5 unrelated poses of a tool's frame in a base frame.
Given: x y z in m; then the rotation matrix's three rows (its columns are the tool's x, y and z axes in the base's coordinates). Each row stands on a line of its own.
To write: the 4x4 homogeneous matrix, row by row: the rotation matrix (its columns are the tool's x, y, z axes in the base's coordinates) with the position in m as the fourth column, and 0 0 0 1 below. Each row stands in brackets. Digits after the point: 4 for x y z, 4 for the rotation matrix.
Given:
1:
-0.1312 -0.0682 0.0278
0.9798 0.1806 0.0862
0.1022 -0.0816 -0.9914
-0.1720 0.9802 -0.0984
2:
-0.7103 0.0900 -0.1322
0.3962 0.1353 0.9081
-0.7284 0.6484 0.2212
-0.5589 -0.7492 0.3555
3:
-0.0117 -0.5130 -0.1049
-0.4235 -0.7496 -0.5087
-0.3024 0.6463 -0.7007
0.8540 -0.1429 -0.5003
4:
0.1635 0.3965 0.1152
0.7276 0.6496 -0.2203
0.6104 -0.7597 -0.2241
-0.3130 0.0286 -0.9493
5:
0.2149 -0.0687 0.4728
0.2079 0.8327 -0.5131
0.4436 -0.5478 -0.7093
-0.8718 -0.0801 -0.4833
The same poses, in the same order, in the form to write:
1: [[0.9798 0.1806 0.0862 -0.1312], [0.1022 -0.0816 -0.9914 -0.0682], [-0.1720 0.9802 -0.0984 0.0278], [0 0 0 1]]
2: [[0.3962 0.1353 0.9081 -0.7103], [-0.7284 0.6484 0.2212 0.0900], [-0.5589 -0.7492 0.3555 -0.1322], [0 0 0 1]]
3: [[-0.4235 -0.7496 -0.5087 -0.0117], [-0.3024 0.6463 -0.7007 -0.5130], [0.8540 -0.1429 -0.5003 -0.1049], [0 0 0 1]]
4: [[0.7276 0.6496 -0.2203 0.1635], [0.6104 -0.7597 -0.2241 0.3965], [-0.3130 0.0286 -0.9493 0.1152], [0 0 0 1]]
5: [[0.2079 0.8327 -0.5131 0.2149], [0.4436 -0.5478 -0.7093 -0.0687], [-0.8718 -0.0801 -0.4833 0.4728], [0 0 0 1]]
